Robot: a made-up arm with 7 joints. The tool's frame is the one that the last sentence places. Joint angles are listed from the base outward.
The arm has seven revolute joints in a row. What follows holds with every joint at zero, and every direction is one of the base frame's. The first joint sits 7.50 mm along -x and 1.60 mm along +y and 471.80 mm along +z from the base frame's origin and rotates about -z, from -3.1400 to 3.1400 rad. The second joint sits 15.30 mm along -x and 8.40 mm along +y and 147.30 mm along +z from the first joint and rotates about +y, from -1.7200 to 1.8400 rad. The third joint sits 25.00 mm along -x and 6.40 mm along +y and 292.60 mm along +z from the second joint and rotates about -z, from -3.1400 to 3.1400 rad. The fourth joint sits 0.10 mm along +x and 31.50 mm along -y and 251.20 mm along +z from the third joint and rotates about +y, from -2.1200 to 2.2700 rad. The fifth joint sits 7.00 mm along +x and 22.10 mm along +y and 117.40 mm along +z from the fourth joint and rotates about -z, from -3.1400 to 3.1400 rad. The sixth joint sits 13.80 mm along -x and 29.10 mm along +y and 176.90 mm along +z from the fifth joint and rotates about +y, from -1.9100 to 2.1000 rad. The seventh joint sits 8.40 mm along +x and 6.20 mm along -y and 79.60 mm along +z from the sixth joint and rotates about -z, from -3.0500 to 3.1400 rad. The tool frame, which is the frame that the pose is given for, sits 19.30 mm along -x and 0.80 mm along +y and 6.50 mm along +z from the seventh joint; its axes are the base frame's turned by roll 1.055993, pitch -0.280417 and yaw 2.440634 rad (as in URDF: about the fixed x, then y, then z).
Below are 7 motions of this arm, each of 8 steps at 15 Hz.
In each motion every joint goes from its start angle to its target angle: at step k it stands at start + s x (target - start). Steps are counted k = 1, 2, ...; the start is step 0. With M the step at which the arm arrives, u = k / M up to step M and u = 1 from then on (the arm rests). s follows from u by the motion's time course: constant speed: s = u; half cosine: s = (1 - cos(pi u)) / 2; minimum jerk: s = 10 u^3 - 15 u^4 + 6 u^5.
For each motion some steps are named. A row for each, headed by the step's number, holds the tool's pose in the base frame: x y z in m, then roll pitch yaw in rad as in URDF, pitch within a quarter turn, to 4 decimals.
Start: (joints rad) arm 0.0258 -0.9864 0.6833 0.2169 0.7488 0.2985 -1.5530
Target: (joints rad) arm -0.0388 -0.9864 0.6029 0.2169 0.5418 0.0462 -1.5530
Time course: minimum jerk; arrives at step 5
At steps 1, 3, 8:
1: -0.7551 -0.0457 1.1546 0.3822 0.2487 2.7624
3: -0.7564 -0.0597 1.1599 0.5982 0.3778 2.8708
8: -0.7577 -0.0670 1.1605 0.7102 0.4457 2.9390

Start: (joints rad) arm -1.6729 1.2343 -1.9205 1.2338 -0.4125 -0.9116 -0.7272
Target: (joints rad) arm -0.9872 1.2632 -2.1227 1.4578 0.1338 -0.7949 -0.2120
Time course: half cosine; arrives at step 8
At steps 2, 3, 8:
2: -0.3150 0.6300 0.9610 -0.2104 0.2845 0.8331
3: -0.2443 0.6460 0.9741 -0.1679 0.1415 0.7308
8: 0.0489 0.6142 1.0266 0.1041 -0.4196 0.1004

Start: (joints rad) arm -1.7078 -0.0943 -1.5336 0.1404 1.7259 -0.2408 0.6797
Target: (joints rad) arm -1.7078 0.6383 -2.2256 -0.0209 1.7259 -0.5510 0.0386
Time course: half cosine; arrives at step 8
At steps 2, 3, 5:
2: -0.1017 -0.0761 1.5303 0.8115 -0.0793 -2.7498
3: -0.0989 0.0207 1.5317 0.8869 -0.1146 -2.5415
5: -0.0882 0.2593 1.4886 0.9481 -0.3114 -2.0682

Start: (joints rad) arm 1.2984 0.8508 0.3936 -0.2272 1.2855 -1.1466 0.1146
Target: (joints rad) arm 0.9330 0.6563 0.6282 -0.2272 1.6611 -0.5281 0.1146
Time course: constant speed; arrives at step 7
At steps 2, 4, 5, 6, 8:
2: 0.3145 -0.4945 1.2592 0.6293 0.9572 -0.5415
4: 0.3451 -0.4456 1.2967 0.5820 0.8262 -0.6956
5: 0.3557 -0.4190 1.3159 0.5741 0.7484 -0.7553
6: 0.3631 -0.3910 1.3353 0.5754 0.6638 -0.8053
8: 0.3673 -0.3619 1.3547 0.5847 0.5734 -0.8473

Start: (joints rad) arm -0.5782 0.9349 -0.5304 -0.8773 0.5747 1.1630 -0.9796
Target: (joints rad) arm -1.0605 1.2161 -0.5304 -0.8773 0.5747 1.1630 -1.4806
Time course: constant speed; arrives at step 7
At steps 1, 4, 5, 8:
1: 0.5034 0.2294 1.2266 -0.6451 -0.8729 -0.9895
4: 0.4915 0.3809 1.1508 -0.7208 -0.6728 -0.7134
5: 0.4767 0.4309 1.1237 -0.7401 -0.6052 -0.6330
8: 0.4316 0.5268 1.0672 -0.7744 -0.4700 -0.4857

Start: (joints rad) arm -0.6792 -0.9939 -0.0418 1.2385 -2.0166 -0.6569 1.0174
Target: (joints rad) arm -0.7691 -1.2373 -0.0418 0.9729 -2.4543 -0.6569 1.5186
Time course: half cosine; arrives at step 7
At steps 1, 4, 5, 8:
1: -0.2856 -0.2998 1.2451 0.2806 -0.5335 -1.8947
4: -0.3613 -0.3927 1.1906 0.4555 -0.4573 -1.8977
5: -0.3858 -0.4262 1.1651 0.5275 -0.4266 -1.9070
8: -0.4074 -0.4576 1.1381 0.5984 -0.3942 -1.9197

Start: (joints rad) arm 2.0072 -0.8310 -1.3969 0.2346 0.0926 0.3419 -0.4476
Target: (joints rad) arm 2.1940 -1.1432 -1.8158 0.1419 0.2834 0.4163 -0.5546
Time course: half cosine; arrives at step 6
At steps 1, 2, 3, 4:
1: 0.4041 0.5907 1.2062 1.9546 -0.1829 1.7166
2: 0.4377 0.6115 1.1605 2.0205 -0.1636 1.7121
3: 0.4831 0.6329 1.0953 2.1127 -0.1440 1.7033
4: 0.5272 0.6460 1.0277 2.2067 -0.1320 1.6903

